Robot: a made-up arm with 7 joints.
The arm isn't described. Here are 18 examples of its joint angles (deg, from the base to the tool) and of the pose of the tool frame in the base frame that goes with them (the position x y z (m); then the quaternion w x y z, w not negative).
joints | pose
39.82 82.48 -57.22 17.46 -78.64 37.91 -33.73 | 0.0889 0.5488 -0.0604 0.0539 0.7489 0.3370 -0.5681
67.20 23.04 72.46 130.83 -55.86 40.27 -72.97 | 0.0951 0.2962 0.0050 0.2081 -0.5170 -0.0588 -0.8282
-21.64 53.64 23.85 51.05 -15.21 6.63 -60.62 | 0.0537 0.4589 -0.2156 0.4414 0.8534 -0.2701 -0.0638
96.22 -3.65 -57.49 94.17 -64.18 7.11 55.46 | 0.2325 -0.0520 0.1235 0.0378 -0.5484 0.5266 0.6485
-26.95 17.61 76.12 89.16 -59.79 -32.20 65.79 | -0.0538 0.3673 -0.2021 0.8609 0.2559 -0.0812 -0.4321
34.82 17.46 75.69 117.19 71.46 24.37 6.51 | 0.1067 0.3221 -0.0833 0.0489 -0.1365 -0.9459 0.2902
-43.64 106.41 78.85 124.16 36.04 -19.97 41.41 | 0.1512 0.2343 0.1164 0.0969 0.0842 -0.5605 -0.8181
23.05 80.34 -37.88 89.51 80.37 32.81 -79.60 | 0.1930 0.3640 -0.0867 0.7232 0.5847 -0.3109 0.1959
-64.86 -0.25 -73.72 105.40 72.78 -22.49 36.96 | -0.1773 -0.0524 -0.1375 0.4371 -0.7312 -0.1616 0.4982
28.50 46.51 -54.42 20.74 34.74 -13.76 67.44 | 0.1950 0.3988 -0.2806 0.8755 -0.2348 -0.2279 -0.3555
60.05 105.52 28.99 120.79 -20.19 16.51 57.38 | -0.0355 0.2652 0.1783 0.2534 0.8365 -0.3708 -0.3141
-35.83 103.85 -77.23 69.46 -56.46 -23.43 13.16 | -0.0174 0.4790 -0.0885 0.2176 -0.3094 0.3774 -0.8453
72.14 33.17 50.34 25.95 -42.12 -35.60 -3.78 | 0.3276 0.4045 -0.0521 0.3721 0.4164 -0.8089 0.1839
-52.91 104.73 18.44 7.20 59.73 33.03 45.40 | 0.1096 0.5490 0.0557 0.9176 0.3199 -0.1405 0.1895
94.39 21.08 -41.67 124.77 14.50 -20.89 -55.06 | 0.1799 0.0833 0.1258 0.2621 0.2640 0.9275 -0.0364
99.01 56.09 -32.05 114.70 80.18 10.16 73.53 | 0.1557 0.2273 0.1666 0.0257 -0.2709 -0.5271 -0.8050
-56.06 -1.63 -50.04 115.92 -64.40 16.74 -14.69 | -0.0946 -0.0138 -0.1904 0.7355 0.0443 -0.5631 -0.3741
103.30 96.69 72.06 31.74 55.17 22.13 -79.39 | -0.1428 0.5263 -0.0034 0.1547 0.3503 0.3035 -0.8725
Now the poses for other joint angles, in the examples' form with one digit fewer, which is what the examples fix.
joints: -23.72 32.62 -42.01 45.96 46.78 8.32 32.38
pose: -0.064 0.256 -0.387 0.957 -0.288 0.009 -0.040
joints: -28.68 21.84 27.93 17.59 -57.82 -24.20 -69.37
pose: -0.149 0.305 -0.374 0.681 0.632 -0.231 -0.289
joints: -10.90 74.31 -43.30 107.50 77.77 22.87 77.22
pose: 0.091 0.290 -0.193 0.620 -0.760 -0.041 -0.189
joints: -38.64 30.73 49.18 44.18 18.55 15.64 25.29
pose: -0.119 0.403 -0.281 0.920 0.177 -0.177 0.303
